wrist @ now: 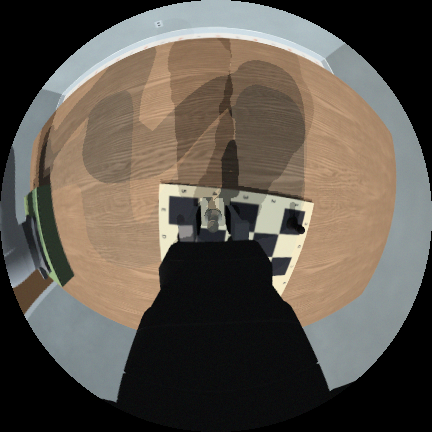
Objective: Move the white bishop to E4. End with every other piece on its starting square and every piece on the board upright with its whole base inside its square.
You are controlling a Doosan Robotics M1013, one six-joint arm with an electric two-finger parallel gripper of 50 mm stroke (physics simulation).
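Seen in the pictures: gripper, fingertip midpoint: [212, 214]; arm's base, link origin: [35, 241].
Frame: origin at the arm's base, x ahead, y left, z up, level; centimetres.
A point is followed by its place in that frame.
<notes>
The white bishop [213, 218] {x 58.5, y 8.8, z -4.5 cm} stands between my fingers, seen from above, in the row marked E below the mark 4. It appears upright on the light E4 square. My gripper [212, 214] {x 58.4, y 9.0, z -5.7 cm} is open, with one finger on each side of the bishop and a gap to each. The chessboard [163, 198] {x 52.1, y 10.7, z -6.4 cm} shows around the fingers, with the marks 5 to 1 along its far edge. The bishop's base and its exact place in the square are partly hidden. The lower left part of the board is hidden by the gripper body.
A black piece [299, 228] {x 69.2, y 8.1, z -3.5 cm} stands on the dark corner-side square below the mark 1, right of my gripper. A green block-like object [55, 240] {x 13.3, y 0.3, z -5.3 cm} is at the left edge of the wooden table [350, 165] {x 84.2, y 19.1, z -7.0 cm}. Shadows of the arm fall across the table beyond the board.
</notes>
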